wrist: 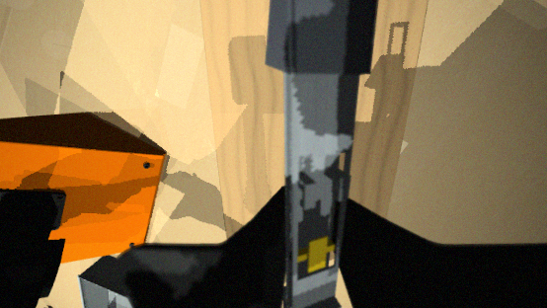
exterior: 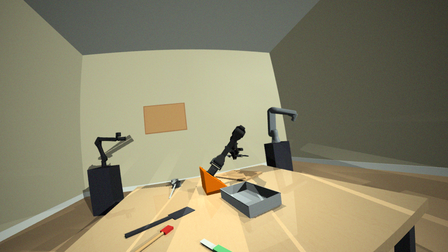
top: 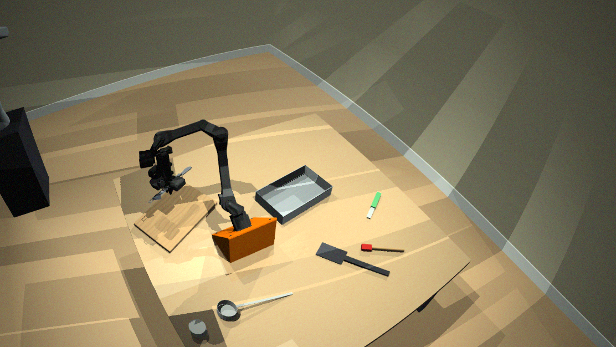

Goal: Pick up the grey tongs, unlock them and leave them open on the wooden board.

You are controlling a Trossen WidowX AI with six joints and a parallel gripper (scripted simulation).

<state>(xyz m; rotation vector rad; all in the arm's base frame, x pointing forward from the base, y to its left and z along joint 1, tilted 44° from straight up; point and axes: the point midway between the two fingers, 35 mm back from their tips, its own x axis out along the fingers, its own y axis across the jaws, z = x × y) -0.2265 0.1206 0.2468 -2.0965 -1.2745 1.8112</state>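
Right now the wooden board is 1 cm ahead of my gripper tip, 1 cm to the left of it and 14 cm below it. Round my gripper tip: yellow lock piece (1 cm to the left, 4 cm above); then white puck (12 cm behind, 56 cm to the right, 13 cm below); then grey roasting tin (56 cm ahead, 11 cm to the right, 12 cm below).
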